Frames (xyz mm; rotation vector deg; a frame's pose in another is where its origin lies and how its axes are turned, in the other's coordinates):
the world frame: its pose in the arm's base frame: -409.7 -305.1 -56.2 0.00 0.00 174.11
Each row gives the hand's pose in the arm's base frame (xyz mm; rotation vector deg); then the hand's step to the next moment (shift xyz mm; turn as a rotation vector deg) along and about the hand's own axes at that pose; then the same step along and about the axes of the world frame.
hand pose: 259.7 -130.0 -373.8 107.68 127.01 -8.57
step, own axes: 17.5 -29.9 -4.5 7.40 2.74 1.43
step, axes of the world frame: 33.6 -9.3 -2.0 -0.98 -7.38 -2.97
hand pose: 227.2 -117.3 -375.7 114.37 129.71 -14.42
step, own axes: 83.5 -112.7 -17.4 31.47 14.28 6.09
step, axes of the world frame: 128.6 -58.2 6.5 -6.74 -31.99 -12.76
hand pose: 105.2 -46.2 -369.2 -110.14 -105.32 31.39
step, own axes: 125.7 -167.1 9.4 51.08 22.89 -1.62
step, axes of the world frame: 151.2 -116.8 85.5 -17.07 -52.19 -10.97
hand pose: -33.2 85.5 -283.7 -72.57 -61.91 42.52
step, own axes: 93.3 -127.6 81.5 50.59 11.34 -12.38
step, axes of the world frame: 66.9 -84.4 141.5 -26.12 -46.46 0.63
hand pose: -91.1 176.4 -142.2 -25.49 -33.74 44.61
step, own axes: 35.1 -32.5 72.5 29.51 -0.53 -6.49
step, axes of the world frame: 11.3 -16.2 84.6 -18.91 -23.04 5.01
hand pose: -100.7 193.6 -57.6 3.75 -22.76 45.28
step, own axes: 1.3 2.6 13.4 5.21 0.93 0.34
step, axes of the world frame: 5.3 0.6 12.6 -2.10 -4.36 2.17
